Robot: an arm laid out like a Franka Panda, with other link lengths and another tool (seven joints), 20 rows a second.
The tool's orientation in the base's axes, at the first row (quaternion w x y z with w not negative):
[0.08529 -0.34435 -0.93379 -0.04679]
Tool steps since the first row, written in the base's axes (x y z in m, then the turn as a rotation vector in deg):
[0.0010 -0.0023 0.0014 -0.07 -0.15 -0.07]
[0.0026 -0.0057 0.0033 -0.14 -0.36 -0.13]
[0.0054 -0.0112 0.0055 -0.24 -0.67 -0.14]
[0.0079 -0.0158 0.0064 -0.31 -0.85 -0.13]
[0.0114 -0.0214 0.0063 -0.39 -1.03 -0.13]
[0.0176 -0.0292 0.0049 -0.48 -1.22 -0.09]
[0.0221 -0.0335 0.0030 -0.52 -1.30 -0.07]
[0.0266 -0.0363 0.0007 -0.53 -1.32 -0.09]
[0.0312 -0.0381 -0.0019 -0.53 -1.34 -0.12]
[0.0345 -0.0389 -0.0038 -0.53 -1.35 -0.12]
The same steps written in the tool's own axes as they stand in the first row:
[-0.0019 -0.0011 -0.0018 -0.06 -0.16 0.06]
[-0.0049 -0.0025 -0.0044 -0.15 -0.37 0.09]
[-0.0101 -0.0048 -0.0077 -0.27 -0.67 0.07]
[-0.0147 -0.0067 -0.0096 -0.33 -0.85 0.04]
[-0.0209 -0.0086 -0.0108 -0.39 -1.04 0.03]
[-0.0308 -0.0105 -0.0113 -0.43 -1.24 -0.03]
[-0.0372 -0.0109 -0.0106 -0.45 -1.33 -0.06]
[-0.0428 -0.0102 -0.0094 -0.46 -1.35 -0.04]
[-0.0479 -0.0086 -0.0077 -0.48 -1.36 -0.01]
[-0.0513 -0.0072 -0.0063 -0.48 -1.37 -0.01]

